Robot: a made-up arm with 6 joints.
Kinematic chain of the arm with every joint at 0, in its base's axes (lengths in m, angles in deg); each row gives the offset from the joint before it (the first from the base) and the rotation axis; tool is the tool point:
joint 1: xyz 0 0 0.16 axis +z
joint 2: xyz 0 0 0 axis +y
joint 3: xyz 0 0 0.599 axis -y
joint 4: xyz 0 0 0 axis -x
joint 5: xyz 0.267 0 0 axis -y
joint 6: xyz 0 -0.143 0 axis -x
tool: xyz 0 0 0
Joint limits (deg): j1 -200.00..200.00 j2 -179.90..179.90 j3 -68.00..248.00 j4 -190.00..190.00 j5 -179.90..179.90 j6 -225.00..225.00
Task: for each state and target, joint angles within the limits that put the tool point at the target. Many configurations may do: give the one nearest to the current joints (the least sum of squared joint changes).
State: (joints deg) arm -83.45 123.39 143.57 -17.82 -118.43 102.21
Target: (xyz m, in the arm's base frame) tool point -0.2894 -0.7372 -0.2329
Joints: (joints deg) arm -103.40 120.28 120.21 -39.33 -118.43 102.21
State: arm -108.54 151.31 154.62 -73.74 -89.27 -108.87
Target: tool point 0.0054 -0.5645 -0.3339
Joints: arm -85.66 153.66 189.20 -74.85 -89.27 -108.87
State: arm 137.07 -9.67 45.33 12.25 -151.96 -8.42
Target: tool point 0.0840 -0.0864 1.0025
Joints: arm 95.22 -18.86 26.77 58.00 -151.96 -8.42
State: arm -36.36 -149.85 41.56 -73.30 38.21 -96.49
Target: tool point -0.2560 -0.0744 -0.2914
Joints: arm 2.88 -179.79 -3.83 -64.55 38.21 -96.49
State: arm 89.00 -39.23 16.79 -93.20 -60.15 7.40
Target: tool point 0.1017 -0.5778 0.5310
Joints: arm 100.13 -83.46 33.12 -90.61 -60.15 7.40
